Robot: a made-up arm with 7 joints.
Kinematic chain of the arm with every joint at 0, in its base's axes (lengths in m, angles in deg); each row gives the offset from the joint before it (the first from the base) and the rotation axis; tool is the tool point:
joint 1: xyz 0 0 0.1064 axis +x
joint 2: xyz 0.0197 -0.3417 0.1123 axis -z
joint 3: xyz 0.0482 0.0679 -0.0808 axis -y
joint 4: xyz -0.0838 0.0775 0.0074 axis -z
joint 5: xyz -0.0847 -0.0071 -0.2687 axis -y
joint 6: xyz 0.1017 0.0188 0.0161 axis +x
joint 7: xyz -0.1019 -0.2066 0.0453 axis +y
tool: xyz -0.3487 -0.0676 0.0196
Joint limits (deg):
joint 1: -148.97..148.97
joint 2: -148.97..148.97
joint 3: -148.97..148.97
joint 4: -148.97..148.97
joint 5: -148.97..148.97
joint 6: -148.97..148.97
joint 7: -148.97..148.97
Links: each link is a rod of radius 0.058 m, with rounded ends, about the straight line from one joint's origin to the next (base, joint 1, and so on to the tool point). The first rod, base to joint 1, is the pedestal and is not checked.
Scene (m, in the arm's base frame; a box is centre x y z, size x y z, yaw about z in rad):
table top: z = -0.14
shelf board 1: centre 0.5 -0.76 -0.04 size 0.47 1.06 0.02 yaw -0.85
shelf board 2: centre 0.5 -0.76 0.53 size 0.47 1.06 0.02 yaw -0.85
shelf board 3: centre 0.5 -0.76 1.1 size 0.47 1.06 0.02 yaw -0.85
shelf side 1: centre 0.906 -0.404 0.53 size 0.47 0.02 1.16 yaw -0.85
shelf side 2: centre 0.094 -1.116 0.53 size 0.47 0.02 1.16 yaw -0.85
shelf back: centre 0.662 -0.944 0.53 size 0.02 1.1 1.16 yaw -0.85
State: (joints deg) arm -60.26 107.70 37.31 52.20 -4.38 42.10 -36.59
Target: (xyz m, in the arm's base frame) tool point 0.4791 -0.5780 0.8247
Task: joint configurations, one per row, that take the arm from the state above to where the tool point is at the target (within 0.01 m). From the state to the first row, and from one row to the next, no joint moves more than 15 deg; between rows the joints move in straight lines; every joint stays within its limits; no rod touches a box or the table.
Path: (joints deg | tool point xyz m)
1: -71.99 104.58 37.68 41.11 -10.93 34.65 -29.27 | 0.3514 -0.6903 0.2266
2: -83.72 101.46 38.05 30.02 -17.49 27.20 -21.96 | 0.2532 -0.5933 0.2212
3: -95.45 98.33 38.41 18.93 -24.04 19.75 -14.64 | 0.1203 -0.4821 0.2356
4: -103.42 102.14 49.25 29.87 -20.78 28.17 -19.97 | 0.2332 -0.5191 0.5157
5: -111.38 105.95 60.09 40.81 -17.52 36.60 -25.30 | 0.3050 -0.3800 0.8247
6: -99.72 103.56 60.46 51.07 -14.36 44.00 -30.70 | 0.3883 -0.4554 0.8354
7: -88.07 101.18 60.84 61.33 -11.19 51.39 -36.09 | 0.4487 -0.5191 0.8344
8: -76.41 98.79 61.22 71.59 -8.02 58.79 -41.49 | 0.4791 -0.5780 0.8247

